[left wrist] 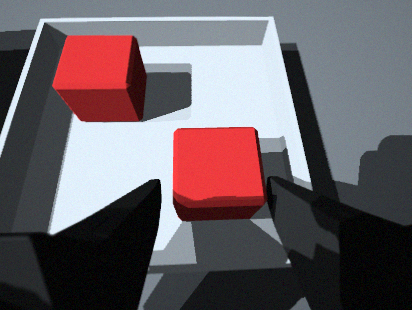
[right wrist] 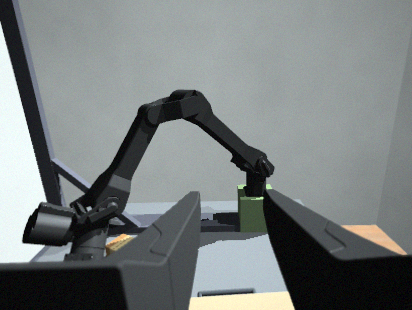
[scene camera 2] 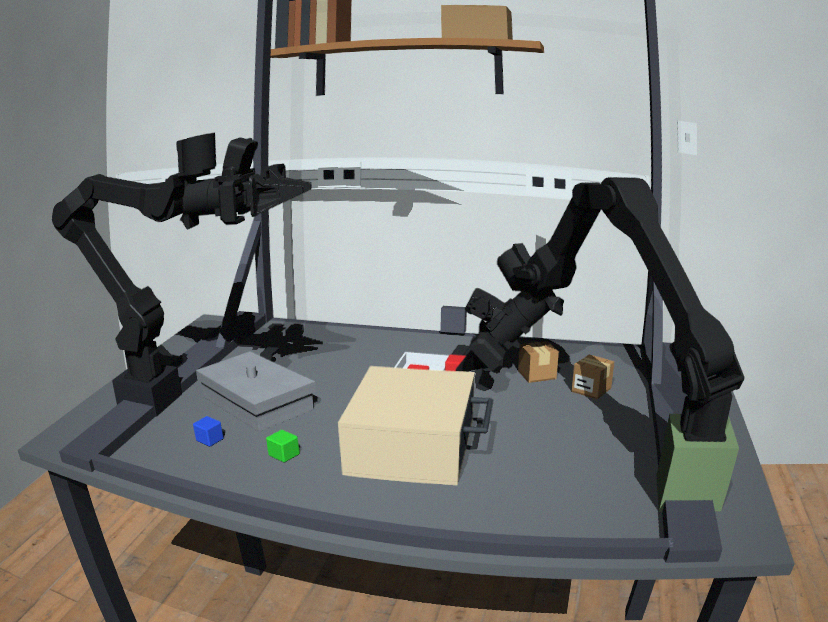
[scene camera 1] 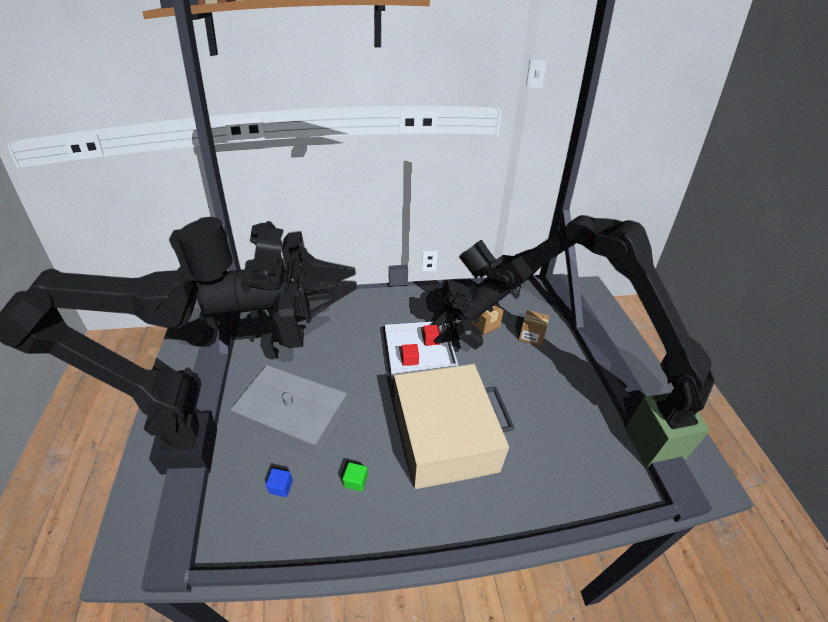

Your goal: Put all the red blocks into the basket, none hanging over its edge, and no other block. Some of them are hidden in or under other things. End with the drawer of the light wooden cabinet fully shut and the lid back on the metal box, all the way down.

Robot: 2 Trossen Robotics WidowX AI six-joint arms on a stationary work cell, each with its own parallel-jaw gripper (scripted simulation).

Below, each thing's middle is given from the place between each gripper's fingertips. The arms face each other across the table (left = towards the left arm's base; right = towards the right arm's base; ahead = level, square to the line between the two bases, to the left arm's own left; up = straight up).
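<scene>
Relative to my left hand, the white basket [scene camera 1: 432, 357] is 3 cm ahead, 6 cm to the right and 4 cm below; the grey lid [scene camera 1: 304, 415] is 22 cm ahead, 32 cm to the right and 1 cm below. Also counted from my left hand: drawer [scene camera 2: 465, 430], 26 cm ahead and 2 cm below; light wooden cabinet [scene camera 2: 402, 424], 26 cm ahead, 3 cm to the right and 1 cm below.
Relative to my right hand, the grey lid is 5 cm behind, 12 cm to the right and 33 cm below, and the white basket 24 cm behind, 15 cm to the left and 37 cm below. Again from my right hand: drawer, 1 cm behind, 20 cm to the left, 34 cm below; light wooden cabinet, 1 cm behind, 18 cm to the left, 34 cm below.
</scene>
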